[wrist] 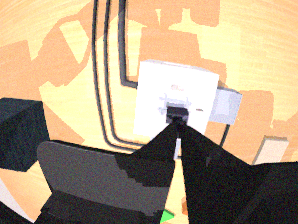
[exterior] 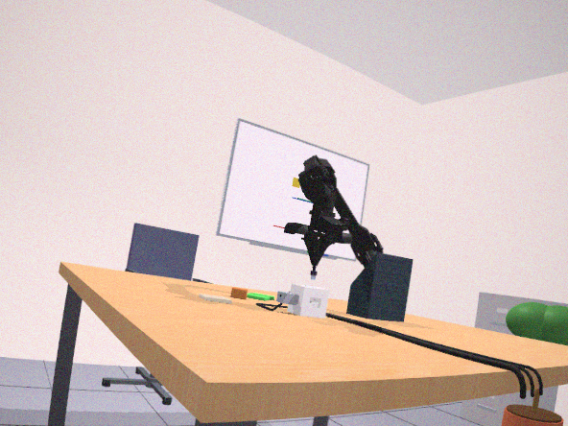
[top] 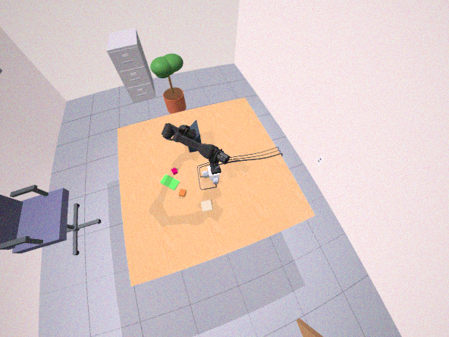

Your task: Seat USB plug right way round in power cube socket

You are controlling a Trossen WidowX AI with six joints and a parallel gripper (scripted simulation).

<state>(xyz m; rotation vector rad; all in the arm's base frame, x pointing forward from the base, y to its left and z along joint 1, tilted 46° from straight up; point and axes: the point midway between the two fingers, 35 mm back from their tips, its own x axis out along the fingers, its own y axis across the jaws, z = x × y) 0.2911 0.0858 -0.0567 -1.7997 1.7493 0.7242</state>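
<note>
Now: gripper tip 2 cm above the dark USB plug. From my gripper tip the other things lie so: pink block: 29 cm to the right, 12 cm below, 9 cm behind; white pad: 22 cm ahead, 13 cm below, 10 cm to the right; orange block: 25 cm to the right, 12 cm below, 10 cm ahead.
</note>
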